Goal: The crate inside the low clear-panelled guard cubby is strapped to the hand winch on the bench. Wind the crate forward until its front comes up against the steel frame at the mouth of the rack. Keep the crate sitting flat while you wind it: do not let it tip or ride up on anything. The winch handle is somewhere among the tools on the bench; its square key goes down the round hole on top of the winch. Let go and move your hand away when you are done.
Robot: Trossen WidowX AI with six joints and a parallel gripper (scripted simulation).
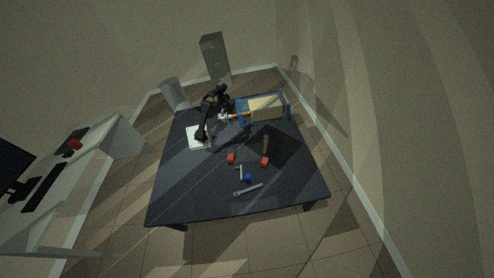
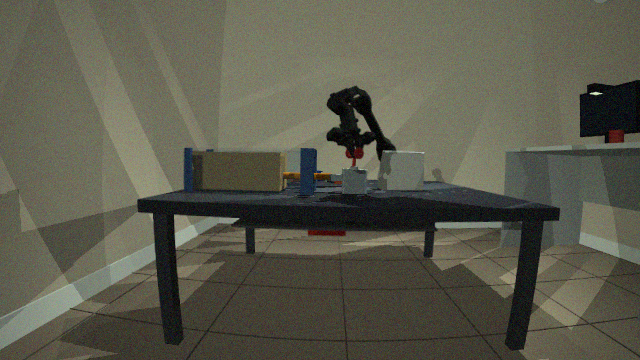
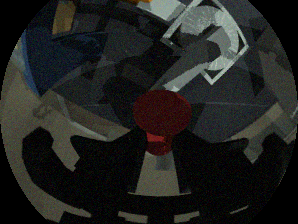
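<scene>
Now: gripper tip 5 cm to the left of the crank arm and 3 cm above it. Round my gripper tip: grey winch (12 cm to the right, 10 cm below, 3 cm behind); then red knob (1 cm to the right, 1 cm ahead); then blue frame (14 cm ahead, 13 cm to the right, 3 cm below).
</scene>
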